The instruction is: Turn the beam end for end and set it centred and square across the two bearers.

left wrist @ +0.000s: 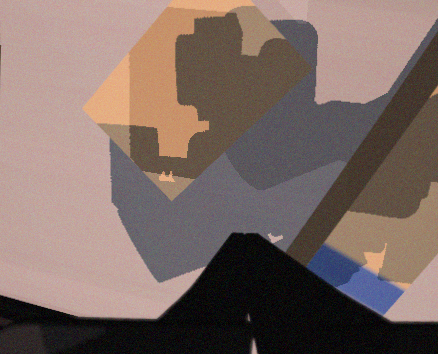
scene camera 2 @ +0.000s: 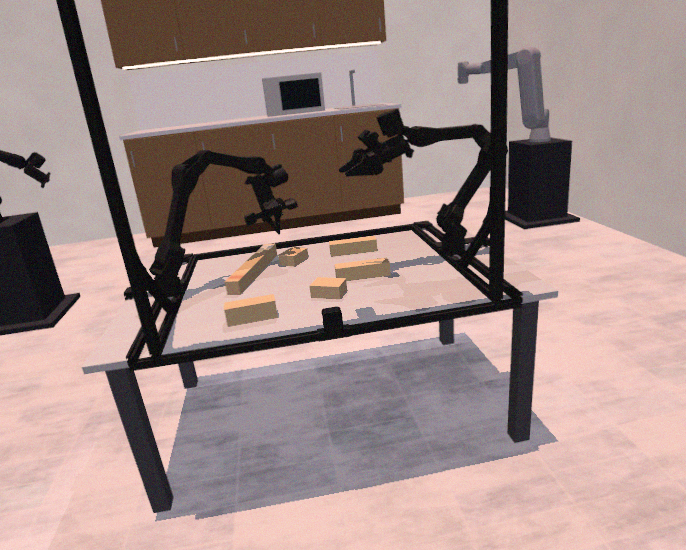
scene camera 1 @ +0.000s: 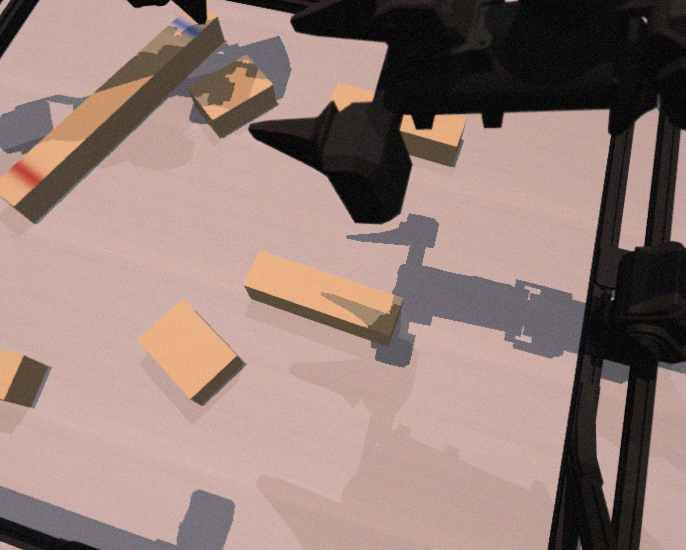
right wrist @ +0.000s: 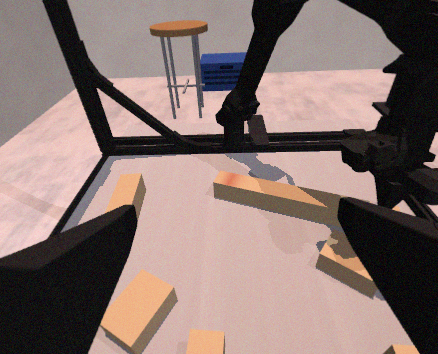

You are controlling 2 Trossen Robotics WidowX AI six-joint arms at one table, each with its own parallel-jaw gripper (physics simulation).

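Frame: origin at the left arm's base, x right, y down, z ahead, level; centimetres.
Seen in the pictures: left gripper, fingertip midpoint: (left wrist: 243,246) (scene camera 2: 279,234) (scene camera 1: 203,22); right gripper, fingertip midpoint: (scene camera 2: 342,172) (scene camera 1: 273,75) (right wrist: 237,210); left arm's base, origin of the base link: (scene camera 2: 169,293) (right wrist: 234,140); right arm's base, origin of the base link: (scene camera 2: 454,251) (scene camera 1: 623,334).
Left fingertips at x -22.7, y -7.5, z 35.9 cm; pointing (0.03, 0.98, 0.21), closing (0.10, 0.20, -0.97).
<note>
Offsets run from my left fingertips to a thing's top centre.
The beam {dx +10.1, dy +5.0, dz -10.1 cm} (scene camera 1: 108,114) (scene camera 2: 250,269) (left wrist: 400,165) (right wrist: 270,195) lies flat and diagonal on the table, its red band toward the near-left end in scene camera 1 and its blue band at the far end. My left gripper (scene camera 1: 202,18) (scene camera 2: 278,230) (left wrist: 243,246) is shut and empty, above the blue end. My right gripper (scene camera 1: 270,74) (scene camera 2: 341,170) (right wrist: 237,210) is open and empty, high above the table. Candidate bearers are a long block {dx +27.7, dy +5.0, dz +23.8 cm} (scene camera 1: 326,295) (scene camera 2: 362,268) and another long block {dx +3.2, dy +5.0, dz +25.3 cm} (scene camera 1: 435,137) (scene camera 2: 353,246), partly hidden in scene camera 1; I cannot tell which blocks are the bearers.
A short block {dx +4.2, dy +5.6, dz +3.8 cm} (scene camera 1: 231,91) (scene camera 2: 293,256) (left wrist: 195,100) (right wrist: 345,265) lies close beside the beam. Another short block {dx +37.5, dy +5.6, dz +11.8 cm} (scene camera 1: 190,349) (scene camera 2: 328,287) (right wrist: 140,310) and a block {dx +46.0, dy +4.4, dz -10.3 cm} (scene camera 1: 22,378) (scene camera 2: 250,309) (right wrist: 127,192) lie nearer the front. A black frame (scene camera 2: 229,343) borders the table.
</note>
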